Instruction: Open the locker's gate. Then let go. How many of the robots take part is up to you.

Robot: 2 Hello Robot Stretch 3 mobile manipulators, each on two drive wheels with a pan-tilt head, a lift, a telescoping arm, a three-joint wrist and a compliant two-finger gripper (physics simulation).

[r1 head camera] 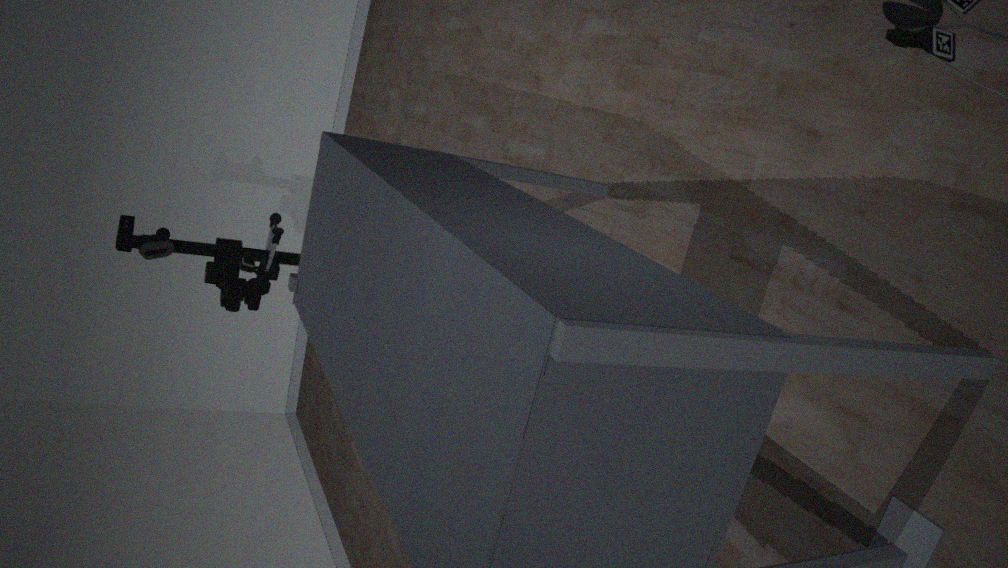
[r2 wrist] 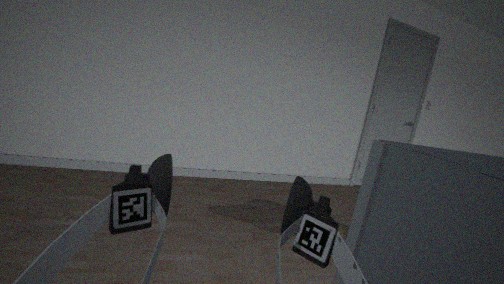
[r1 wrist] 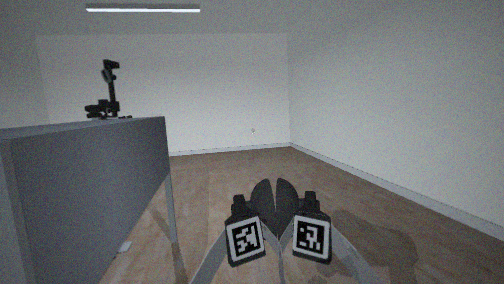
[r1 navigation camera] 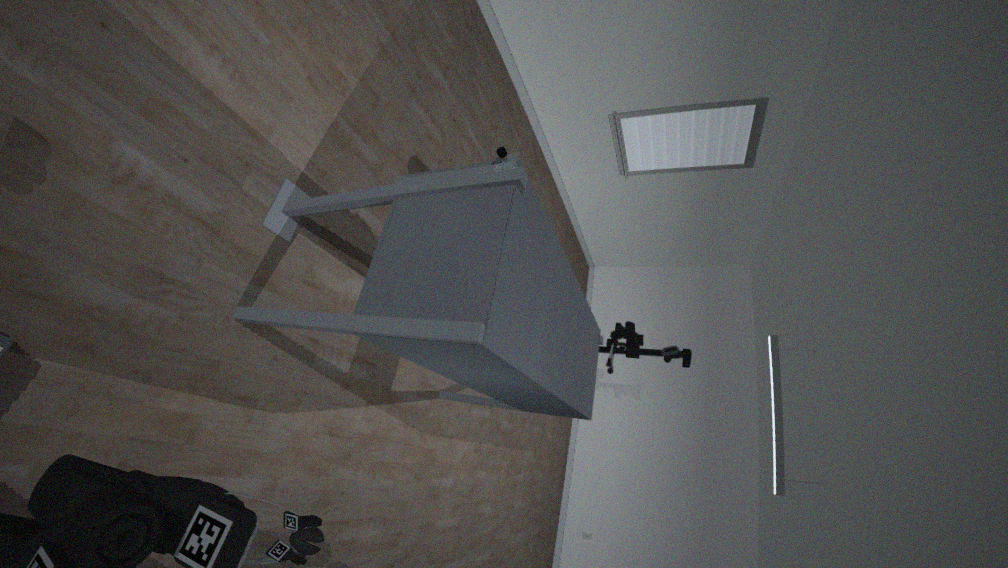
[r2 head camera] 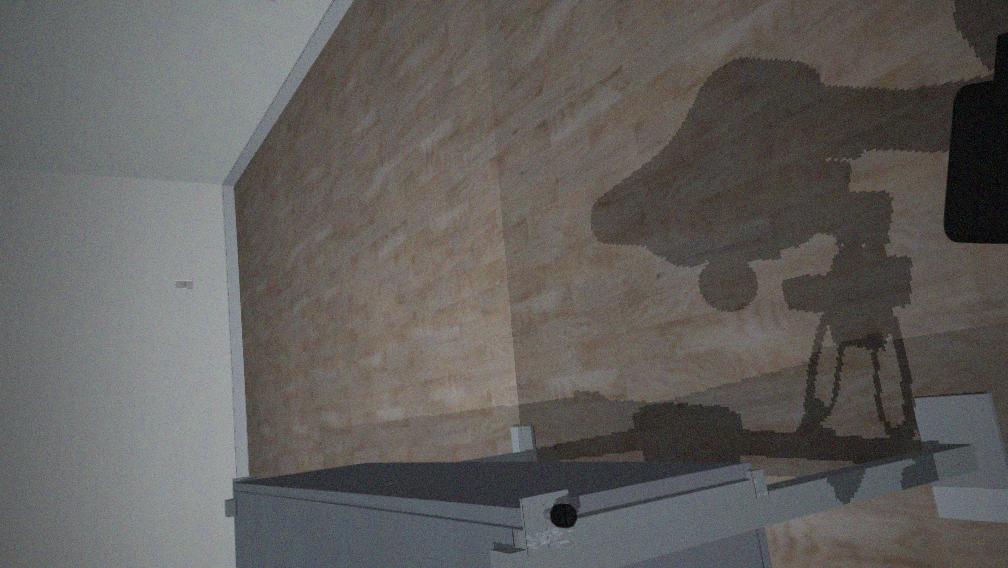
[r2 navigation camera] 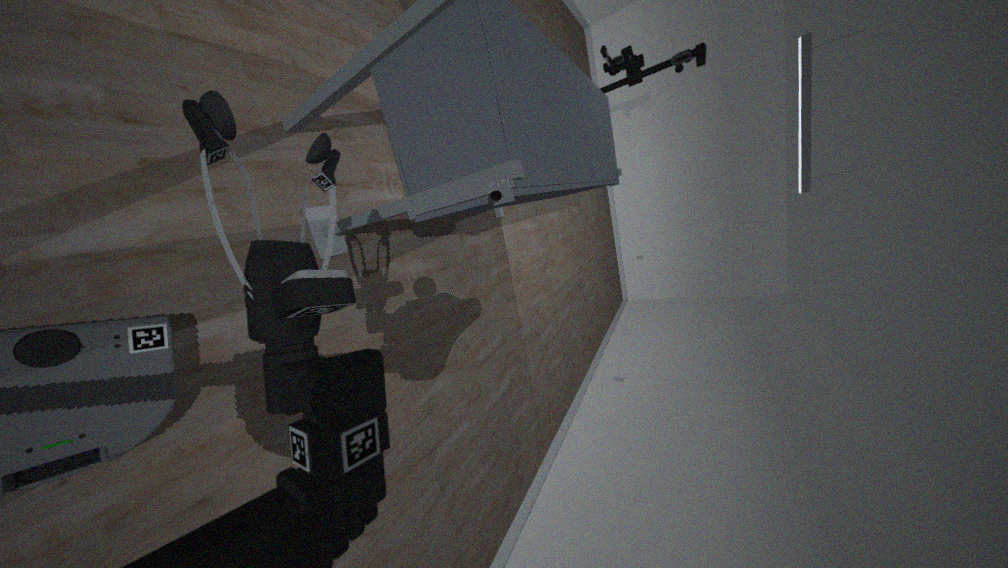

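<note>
The grey locker (r1 head camera: 423, 282) (r1 navigation camera: 437, 254) (r1 wrist: 85, 185) (r2 head camera: 366, 543) (r2 navigation camera: 451, 98) (r2 wrist: 435, 205) stands on legs. Its gate side, a dark face (r2 head camera: 437, 486), shows at a steep slant in the r2 head view; how far the gate stands from the body I cannot tell. The black knob (r1 navigation camera: 501, 151) (r2 head camera: 563, 515) (r2 navigation camera: 495, 195) sits near the locker's top corner. The r1 gripper (r1 head camera: 899, 22) (r1 navigation camera: 316, 539) (r1 wrist: 275, 190) is shut and empty, beside the locker's opposite side. The r2 gripper (r2 navigation camera: 266, 132) (r2 wrist: 230, 189) is open and empty, apart from the knob, with the locker to its right in the wrist view.
A pale block (r1 head camera: 917, 529) (r1 navigation camera: 280, 210) (r2 head camera: 962, 451) (r2 navigation camera: 320, 225) lies on the floor by a locker leg. r2's mast (r1 head camera: 183, 246) (r1 navigation camera: 652, 352) (r1 wrist: 112, 90) rises beyond the locker; r1's mast (r2 navigation camera: 659, 67) does likewise. Walls surround the floor; a door (r2 wrist: 400, 90) stands behind.
</note>
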